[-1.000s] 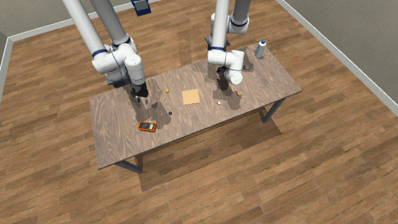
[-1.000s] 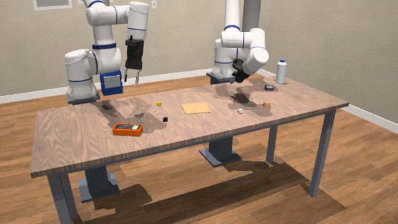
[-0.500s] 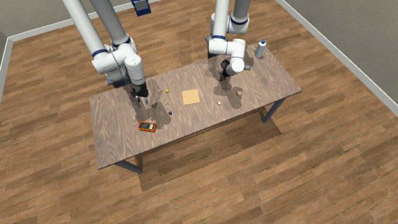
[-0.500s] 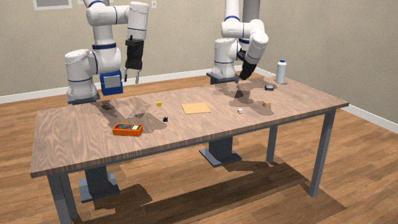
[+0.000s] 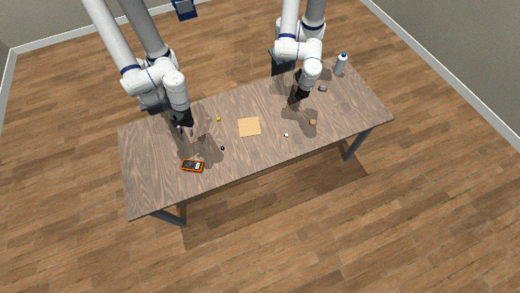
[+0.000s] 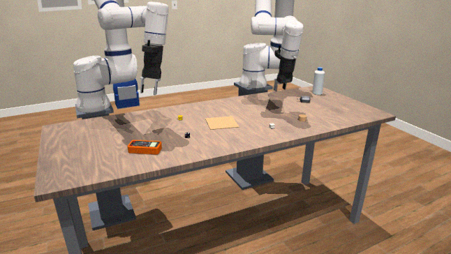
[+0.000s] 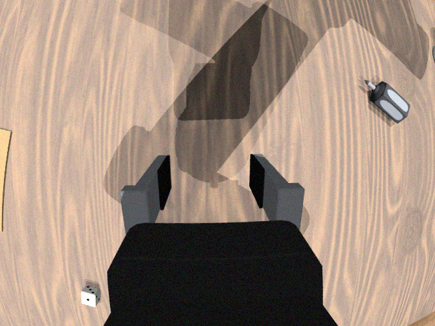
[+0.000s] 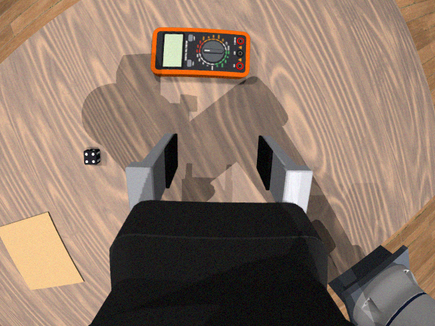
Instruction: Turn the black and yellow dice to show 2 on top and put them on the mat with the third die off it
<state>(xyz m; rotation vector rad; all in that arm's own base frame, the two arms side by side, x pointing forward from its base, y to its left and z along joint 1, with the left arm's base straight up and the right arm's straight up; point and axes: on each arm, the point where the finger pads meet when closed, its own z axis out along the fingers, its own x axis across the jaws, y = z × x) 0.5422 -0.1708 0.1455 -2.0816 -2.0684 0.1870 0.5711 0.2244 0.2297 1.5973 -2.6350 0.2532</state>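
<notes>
My right gripper is now 220 mm above the black die, 150 mm to the right of it and 40 mm short of it. Also, from my right hand: tan mat (360 mm to the left, 230 mm below, 40 mm behind); white die (550 mm to the left, 220 mm below, 120 mm ahead); yellow die (220 mm below, 190 mm to the left, 170 mm behind).
</notes>
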